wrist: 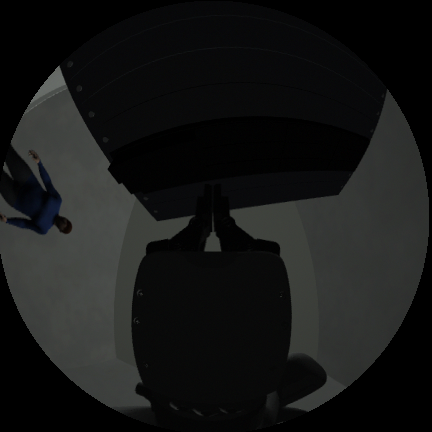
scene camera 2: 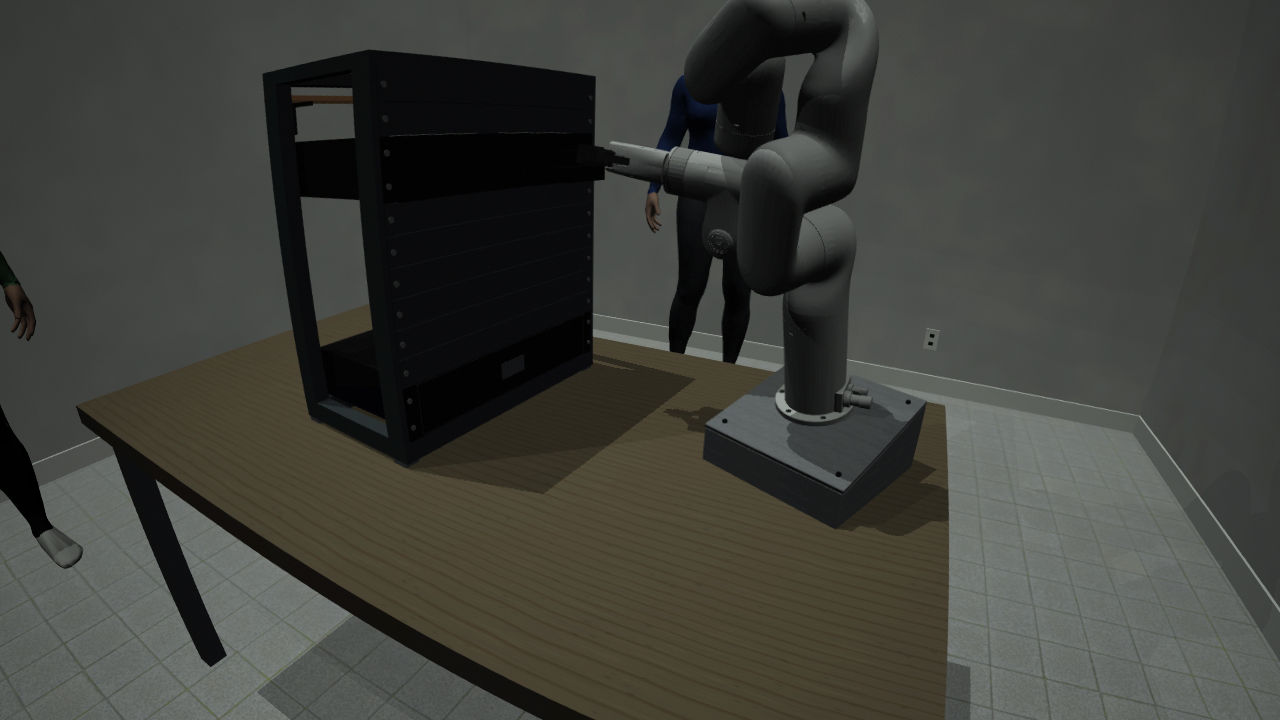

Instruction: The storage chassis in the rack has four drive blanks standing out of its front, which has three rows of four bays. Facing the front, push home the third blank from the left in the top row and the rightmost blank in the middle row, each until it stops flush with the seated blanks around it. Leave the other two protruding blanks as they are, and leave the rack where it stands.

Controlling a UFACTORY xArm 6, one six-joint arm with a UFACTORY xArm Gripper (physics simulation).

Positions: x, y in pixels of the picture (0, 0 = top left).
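Scene:
Black rack visible in the wrist view (272, 117); the rack is likewise visible in scene camera 2 (478, 248).

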